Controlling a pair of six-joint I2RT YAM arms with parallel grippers.
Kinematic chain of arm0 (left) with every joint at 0, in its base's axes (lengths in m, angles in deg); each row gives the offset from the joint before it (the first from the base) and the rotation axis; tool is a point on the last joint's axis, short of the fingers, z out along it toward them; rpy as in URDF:
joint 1: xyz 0 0 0.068 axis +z
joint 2: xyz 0.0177 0.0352 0.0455 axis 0.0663 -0.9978 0
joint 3: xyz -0.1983 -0.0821 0.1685 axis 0.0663 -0.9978 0
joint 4: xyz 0.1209 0.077 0.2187 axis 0.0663 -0.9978 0
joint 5: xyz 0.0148 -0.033 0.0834 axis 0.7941 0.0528 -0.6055
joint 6: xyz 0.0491 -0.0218 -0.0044 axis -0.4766 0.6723 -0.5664
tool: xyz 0 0 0 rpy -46.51 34.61 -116.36
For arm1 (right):
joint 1: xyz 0 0 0.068 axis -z
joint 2: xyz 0.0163 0.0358 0.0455 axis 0.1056 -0.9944 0
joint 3: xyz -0.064 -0.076 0.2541 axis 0.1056 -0.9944 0
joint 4: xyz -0.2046 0.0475 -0.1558 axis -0.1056 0.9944 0
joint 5: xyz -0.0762 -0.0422 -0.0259 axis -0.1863 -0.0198 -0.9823
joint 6: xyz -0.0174 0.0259 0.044 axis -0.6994 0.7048 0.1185
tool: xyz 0 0 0 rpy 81.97 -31.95 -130.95
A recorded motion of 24 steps. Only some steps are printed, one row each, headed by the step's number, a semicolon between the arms.
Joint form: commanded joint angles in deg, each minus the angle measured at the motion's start. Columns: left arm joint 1, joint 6, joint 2, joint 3, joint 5, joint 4; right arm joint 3, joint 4, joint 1, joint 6, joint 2, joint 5.
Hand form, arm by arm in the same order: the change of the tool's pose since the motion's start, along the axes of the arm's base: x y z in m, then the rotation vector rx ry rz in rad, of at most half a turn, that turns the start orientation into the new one. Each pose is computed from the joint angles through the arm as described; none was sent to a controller.
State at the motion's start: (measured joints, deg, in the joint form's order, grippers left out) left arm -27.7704 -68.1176 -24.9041 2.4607 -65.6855 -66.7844; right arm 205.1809 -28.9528 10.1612 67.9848 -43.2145 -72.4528
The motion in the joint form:
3: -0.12 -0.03 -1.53 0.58 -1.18 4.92; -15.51 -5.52 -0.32 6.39 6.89 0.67
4: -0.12 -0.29 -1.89 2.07 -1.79 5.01; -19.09 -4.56 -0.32 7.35 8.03 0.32
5: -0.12 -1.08 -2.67 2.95 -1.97 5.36; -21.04 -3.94 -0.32 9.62 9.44 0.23
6: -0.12 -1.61 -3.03 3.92 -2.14 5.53; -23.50 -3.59 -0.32 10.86 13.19 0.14
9: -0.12 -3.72 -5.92 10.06 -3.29 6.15; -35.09 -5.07 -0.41 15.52 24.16 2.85
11: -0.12 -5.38 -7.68 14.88 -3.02 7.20; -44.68 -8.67 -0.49 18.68 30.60 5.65
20: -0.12 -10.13 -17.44 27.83 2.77 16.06; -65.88 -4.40 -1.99 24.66 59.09 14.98
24: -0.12 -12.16 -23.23 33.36 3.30 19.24; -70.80 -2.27 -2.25 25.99 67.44 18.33
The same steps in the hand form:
3: 0.0119 -0.0050 0.0059 -0.0171 -0.0680 0.0146; -0.0183 0.0043 -0.0294 0.1048 0.0063 0.0147
4: 0.0117 -0.0045 0.0125 -0.0166 -0.0897 0.0212; -0.0220 0.0044 -0.0445 0.1238 0.0579 0.0046
5: 0.0149 -0.0058 0.0150 -0.0065 -0.0971 0.0168; -0.0280 0.0047 -0.0469 0.1607 0.0608 -0.0005
6: 0.0154 -0.0060 0.0190 -0.0027 -0.1099 0.0149; -0.0453 0.0058 -0.0347 0.1789 0.0350 -0.0020
9: 0.0215 -0.0080 0.0412 0.0112 -0.1741 0.0158; -0.0937 0.0112 -0.0282 0.2561 -0.0095 0.0440
11: 0.0229 -0.0088 0.0605 0.0052 -0.2378 0.0014; -0.1207 0.0151 -0.0411 0.3111 -0.0328 0.0921
20: 0.0590 -0.0286 0.1015 -0.0402 -0.4211 -0.1129; -0.2475 0.0350 -0.0426 0.4193 -0.0878 0.2836
24: 0.0848 -0.0405 0.1085 -0.0278 -0.4696 -0.1307; -0.2822 0.0393 -0.0481 0.4427 -0.1033 0.3496

